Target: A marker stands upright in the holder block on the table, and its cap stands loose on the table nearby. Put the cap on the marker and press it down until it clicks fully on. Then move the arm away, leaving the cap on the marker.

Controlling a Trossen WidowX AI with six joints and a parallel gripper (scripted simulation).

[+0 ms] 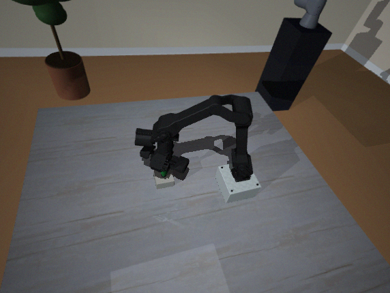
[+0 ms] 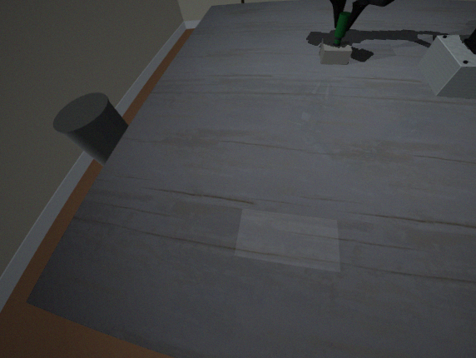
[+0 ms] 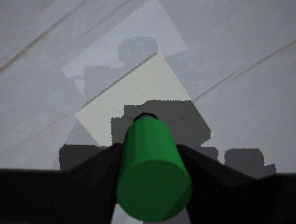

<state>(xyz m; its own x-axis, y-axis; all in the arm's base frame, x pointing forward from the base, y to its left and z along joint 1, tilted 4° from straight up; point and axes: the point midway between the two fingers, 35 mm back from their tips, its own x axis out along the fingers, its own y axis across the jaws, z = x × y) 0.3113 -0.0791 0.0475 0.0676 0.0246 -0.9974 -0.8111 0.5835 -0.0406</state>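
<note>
Now: the green cap 10 mm above my gripper tip. Round my gripper tip: holder block (60 mm below).
</note>
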